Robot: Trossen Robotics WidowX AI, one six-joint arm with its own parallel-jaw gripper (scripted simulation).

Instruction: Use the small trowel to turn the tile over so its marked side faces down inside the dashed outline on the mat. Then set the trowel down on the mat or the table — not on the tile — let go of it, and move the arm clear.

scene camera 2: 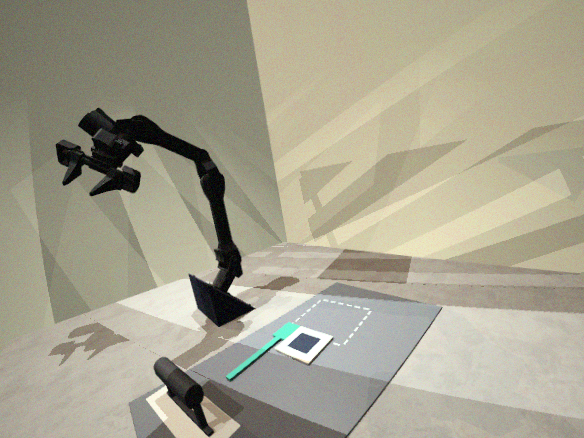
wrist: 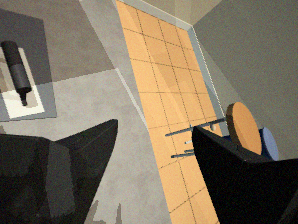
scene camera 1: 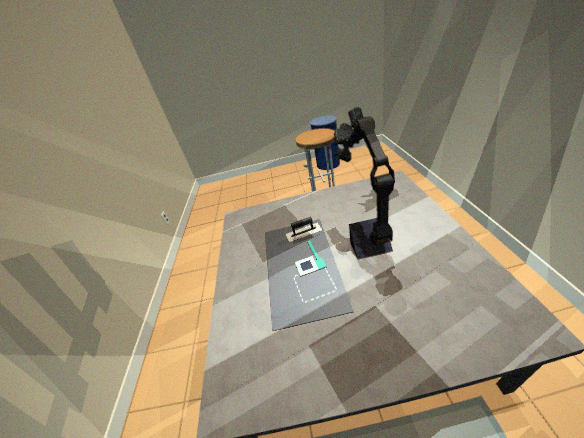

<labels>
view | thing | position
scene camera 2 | my gripper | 76, 189
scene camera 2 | tile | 304, 344
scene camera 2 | grey mat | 338, 386
</labels>
